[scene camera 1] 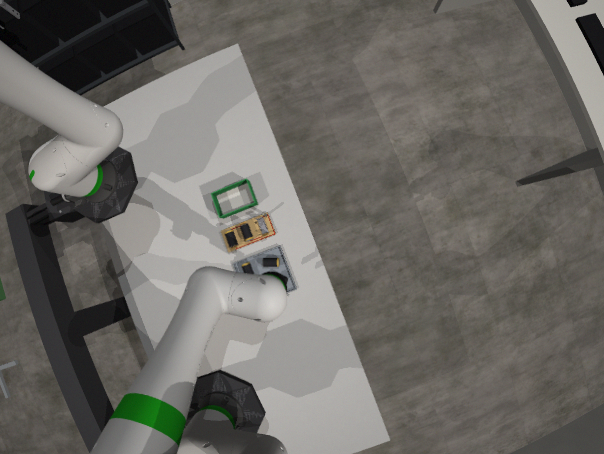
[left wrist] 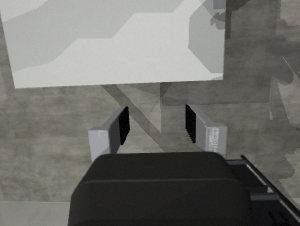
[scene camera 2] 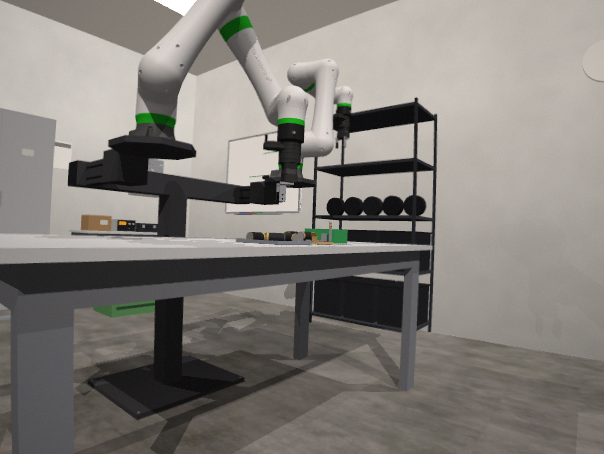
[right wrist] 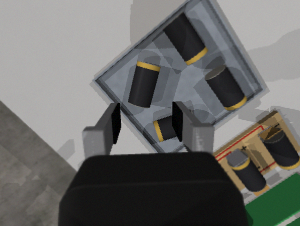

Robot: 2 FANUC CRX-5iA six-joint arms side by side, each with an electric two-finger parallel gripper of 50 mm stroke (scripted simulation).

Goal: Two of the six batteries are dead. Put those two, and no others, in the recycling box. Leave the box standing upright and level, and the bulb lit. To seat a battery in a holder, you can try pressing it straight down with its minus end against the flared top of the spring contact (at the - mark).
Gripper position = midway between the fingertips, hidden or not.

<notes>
I see my left gripper [left wrist: 157,117], my right gripper [scene camera 2: 280,202] and a grey tray [scene camera 1: 256,261].
The grey tray also shows in the right wrist view [right wrist: 177,81]. My right gripper shows as well in the right wrist view [right wrist: 146,114]. The left wrist view misses the grey tray: it is out of frame.
</notes>
